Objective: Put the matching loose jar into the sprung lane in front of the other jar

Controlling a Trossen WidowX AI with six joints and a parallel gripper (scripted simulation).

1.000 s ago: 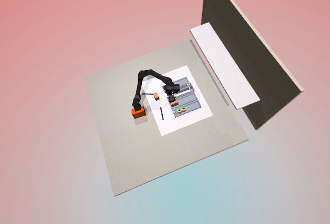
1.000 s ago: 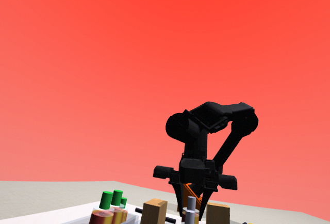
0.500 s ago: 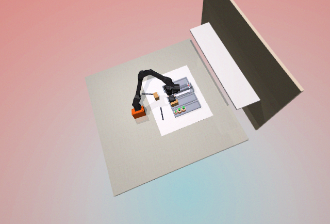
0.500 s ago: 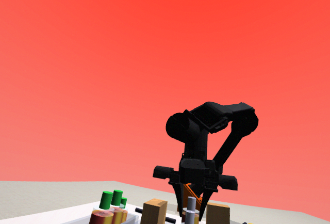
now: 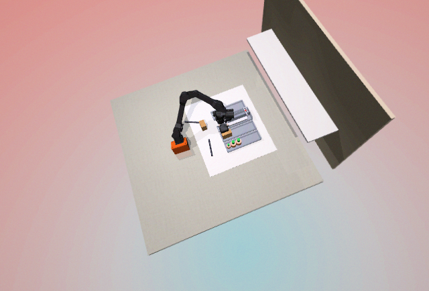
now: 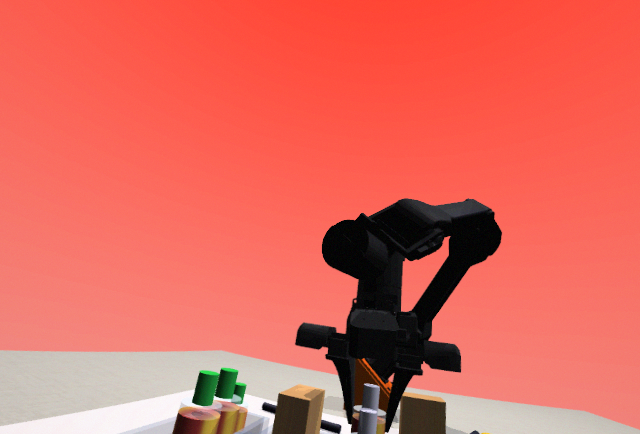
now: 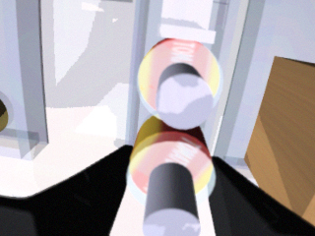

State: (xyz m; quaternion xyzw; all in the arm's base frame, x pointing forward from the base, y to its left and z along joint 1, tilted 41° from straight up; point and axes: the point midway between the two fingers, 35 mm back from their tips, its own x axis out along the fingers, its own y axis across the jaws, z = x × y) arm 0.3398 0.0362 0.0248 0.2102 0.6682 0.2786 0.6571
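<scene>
My gripper tip is now 13 cm past the wooden block, 6 cm to the right of it and 1 cm above it. From my gripper tip the other things lie so: white shelf: 50 cm ahead, 32 cm above, 4 cm to the left; then pusher: 14 cm ahead, 4 cm to the left.
</scene>
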